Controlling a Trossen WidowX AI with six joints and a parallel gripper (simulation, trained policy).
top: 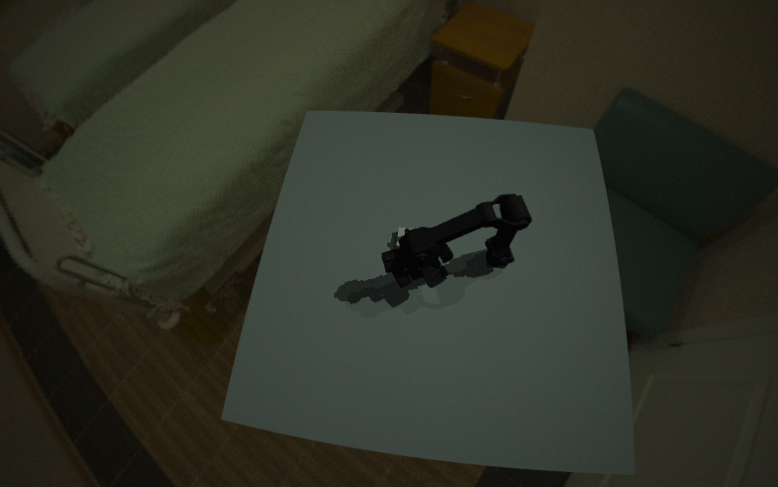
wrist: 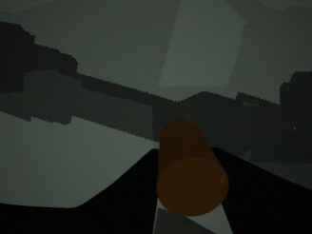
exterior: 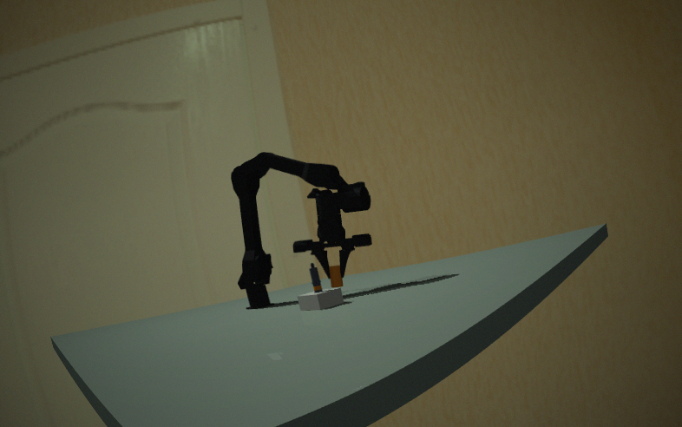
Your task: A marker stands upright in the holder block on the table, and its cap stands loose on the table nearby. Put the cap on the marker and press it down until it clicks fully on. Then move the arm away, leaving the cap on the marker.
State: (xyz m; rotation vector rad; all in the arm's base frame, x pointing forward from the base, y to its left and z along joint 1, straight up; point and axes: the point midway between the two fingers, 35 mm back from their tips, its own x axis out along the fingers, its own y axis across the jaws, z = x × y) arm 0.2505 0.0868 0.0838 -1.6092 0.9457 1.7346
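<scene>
Right now my gripper tip is 70 mm short of the holder block, 120 mm to the left of it and 30 mm above it. Also, from my gripper tip: orange cap right at my gripper tip.
</scene>
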